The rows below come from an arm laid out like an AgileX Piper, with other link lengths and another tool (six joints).
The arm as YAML. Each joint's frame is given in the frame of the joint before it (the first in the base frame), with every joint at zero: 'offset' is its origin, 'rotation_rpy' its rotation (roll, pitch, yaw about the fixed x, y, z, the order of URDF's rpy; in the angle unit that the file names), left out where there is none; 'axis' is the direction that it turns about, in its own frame. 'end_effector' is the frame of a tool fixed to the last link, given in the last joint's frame.
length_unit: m
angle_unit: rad
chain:
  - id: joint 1
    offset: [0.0, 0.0, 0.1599]
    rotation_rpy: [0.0, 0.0, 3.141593]
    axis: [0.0, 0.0, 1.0]
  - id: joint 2
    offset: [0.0, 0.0, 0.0]
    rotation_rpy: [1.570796, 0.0, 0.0]
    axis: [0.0, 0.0, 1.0]
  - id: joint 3
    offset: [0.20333, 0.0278, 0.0]
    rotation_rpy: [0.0, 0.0, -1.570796]
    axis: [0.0, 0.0, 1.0]
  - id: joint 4
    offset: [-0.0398, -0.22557, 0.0]
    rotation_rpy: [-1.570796, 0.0, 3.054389]
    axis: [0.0, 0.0, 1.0]
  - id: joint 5
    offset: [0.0, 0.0, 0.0]
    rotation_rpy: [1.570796, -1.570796, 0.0]
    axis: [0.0, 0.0, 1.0]
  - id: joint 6
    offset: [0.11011, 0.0, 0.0]
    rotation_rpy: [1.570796, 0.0, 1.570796]
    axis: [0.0, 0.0, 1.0]
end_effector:
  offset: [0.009, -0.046, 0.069]
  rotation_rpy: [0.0, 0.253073, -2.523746]
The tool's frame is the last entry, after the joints.
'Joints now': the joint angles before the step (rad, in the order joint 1, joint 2, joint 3, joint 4, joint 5, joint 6). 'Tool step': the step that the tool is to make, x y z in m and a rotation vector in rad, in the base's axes. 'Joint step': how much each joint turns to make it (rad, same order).
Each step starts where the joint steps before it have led.
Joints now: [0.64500, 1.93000, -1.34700, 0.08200, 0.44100, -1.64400]
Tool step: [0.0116, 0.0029, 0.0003, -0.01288, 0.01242, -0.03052]
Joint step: [0.00007, 0.05513, -0.09498, -0.05107, 0.05585, 0.07012]
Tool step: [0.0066, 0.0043, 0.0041, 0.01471, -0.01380, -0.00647]
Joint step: [-0.00006, 0.02363, -0.04173, -0.00193, -0.00189, 0.00889]
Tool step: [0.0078, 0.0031, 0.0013, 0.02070, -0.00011, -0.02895]
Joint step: [0.00015, 0.03331, -0.04930, -0.00920, 0.00297, 0.04128]
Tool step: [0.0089, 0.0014, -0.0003, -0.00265, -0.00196, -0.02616]
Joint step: [-0.00022, 0.04062, -0.06161, -0.03773, 0.02100, 0.05160]
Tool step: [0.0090, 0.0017, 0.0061, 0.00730, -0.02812, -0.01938]
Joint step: [0.00007, 0.02421, -0.04729, -0.04208, -0.00290, 0.04513]
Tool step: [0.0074, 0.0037, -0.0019, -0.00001, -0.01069, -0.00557]
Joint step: [0.00011, 0.04211, -0.05229, -0.01712, 0.00216, 0.01517]
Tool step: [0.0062, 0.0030, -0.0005, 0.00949, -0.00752, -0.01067]
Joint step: [-0.00022, 0.03300, -0.04363, -0.00878, -0.00037, 0.01766]
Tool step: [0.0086, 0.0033, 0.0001, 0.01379, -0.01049, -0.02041]
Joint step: [0.00005, 0.04392, -0.06190, -0.01907, 0.00298, 0.03510]
